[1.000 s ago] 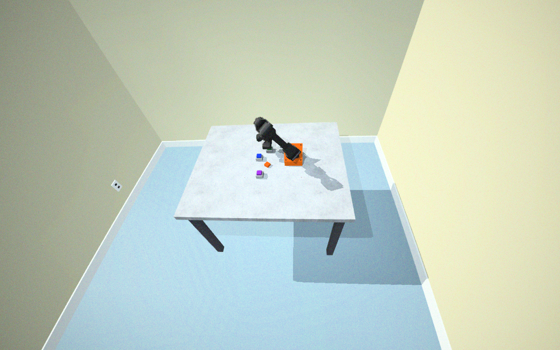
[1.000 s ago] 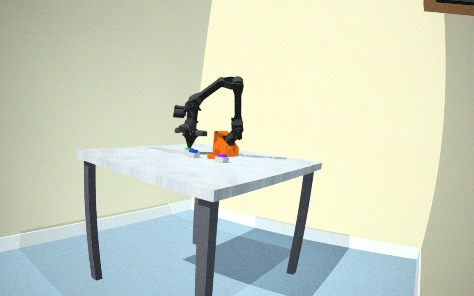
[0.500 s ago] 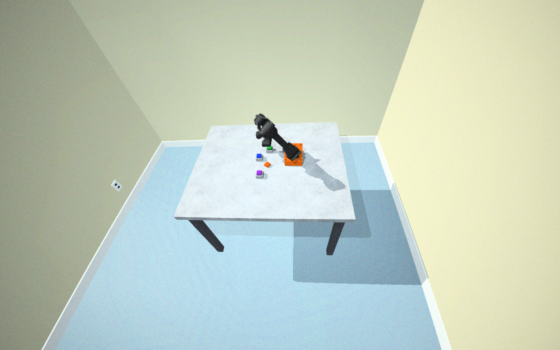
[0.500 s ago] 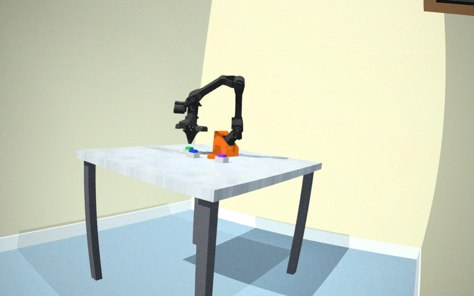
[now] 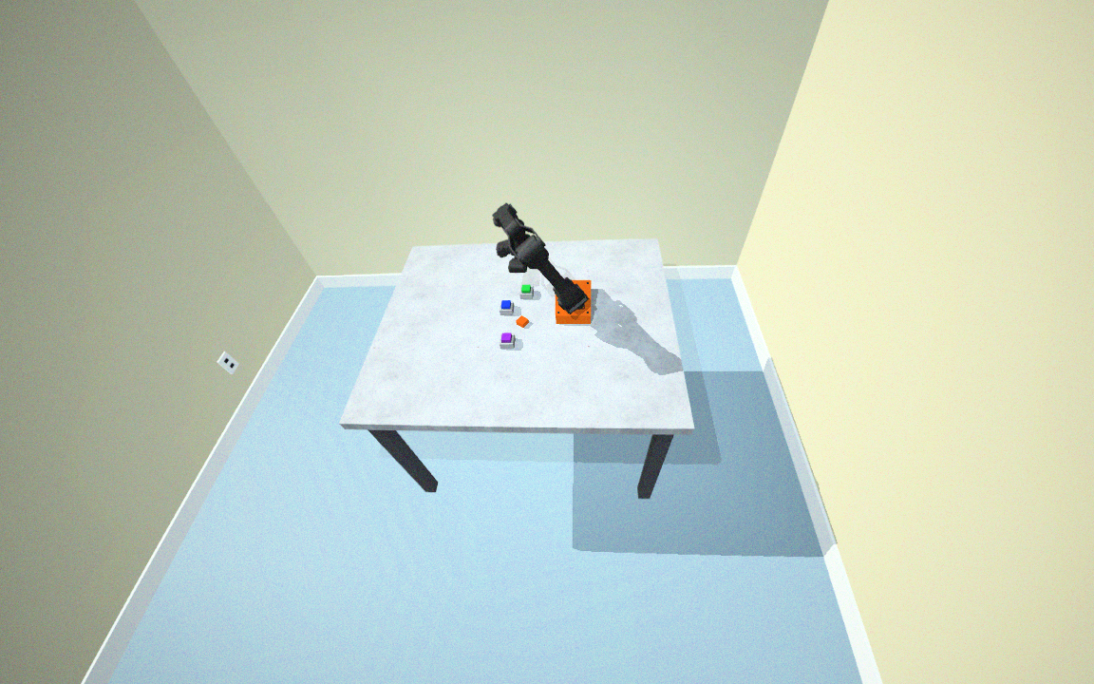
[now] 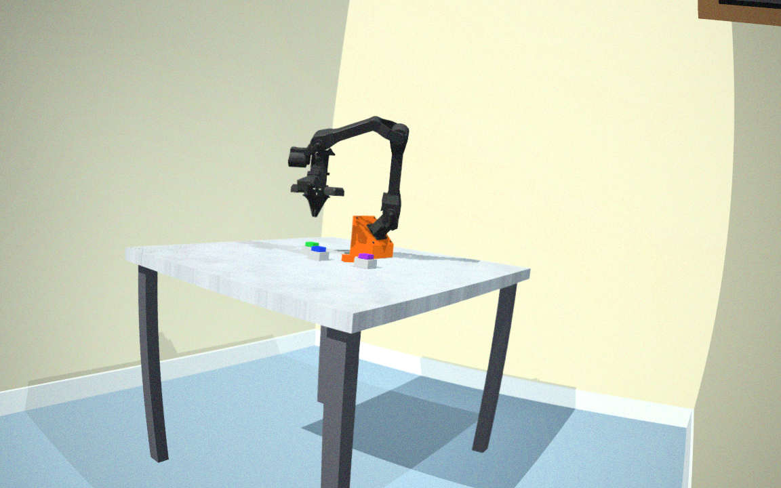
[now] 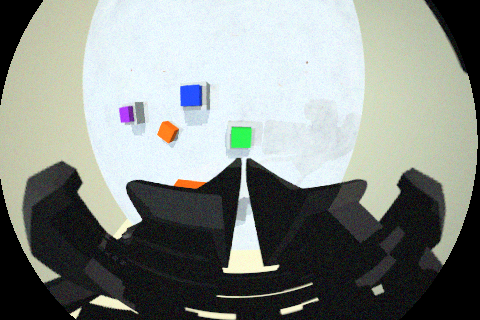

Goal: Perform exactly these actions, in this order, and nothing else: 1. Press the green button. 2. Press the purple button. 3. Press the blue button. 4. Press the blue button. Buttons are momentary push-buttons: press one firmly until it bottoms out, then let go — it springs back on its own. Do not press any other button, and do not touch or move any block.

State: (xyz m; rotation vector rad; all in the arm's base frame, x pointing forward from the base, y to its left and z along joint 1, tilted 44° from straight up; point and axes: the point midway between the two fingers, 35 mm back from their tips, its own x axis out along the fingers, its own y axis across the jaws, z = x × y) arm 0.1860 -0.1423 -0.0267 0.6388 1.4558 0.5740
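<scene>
My gripper tip is now 50 mm short of the purple button, 240 mm to the right of it and 90 mm above it. Also, from my gripper tip: small orange block: 10 mm ahead, 150 mm to the left, 110 mm below; blue button: 70 mm ahead, 80 mm to the left, 90 mm below; green button: 90 mm below.
</scene>
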